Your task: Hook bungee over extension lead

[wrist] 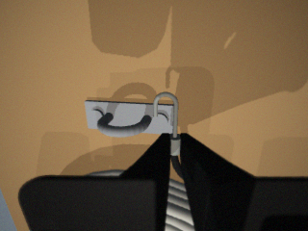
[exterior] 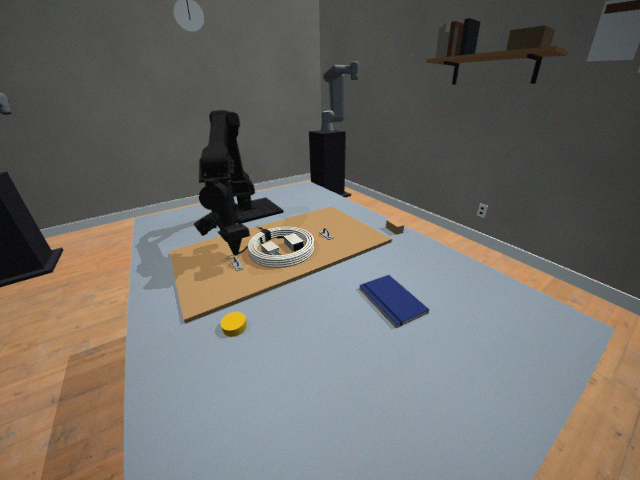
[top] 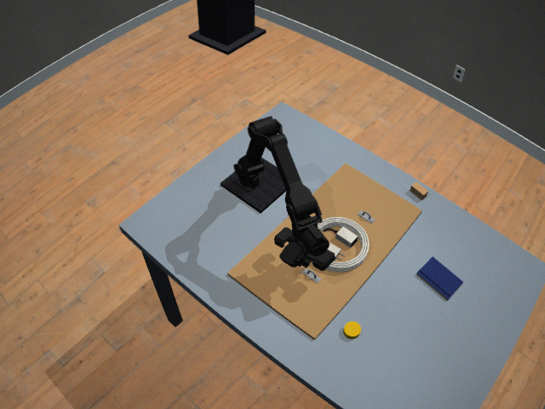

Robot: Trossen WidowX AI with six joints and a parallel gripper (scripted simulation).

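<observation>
Now: the extension lead coil 3 cm ahead of my hand, 13 cm to the left of it and 3 cm below it. Round my hand: yellow disc (24 cm ahead, 8 cm to the right, 5 cm below); small wooden block (13 cm ahead, 52 cm to the left, 4 cm below).
</observation>
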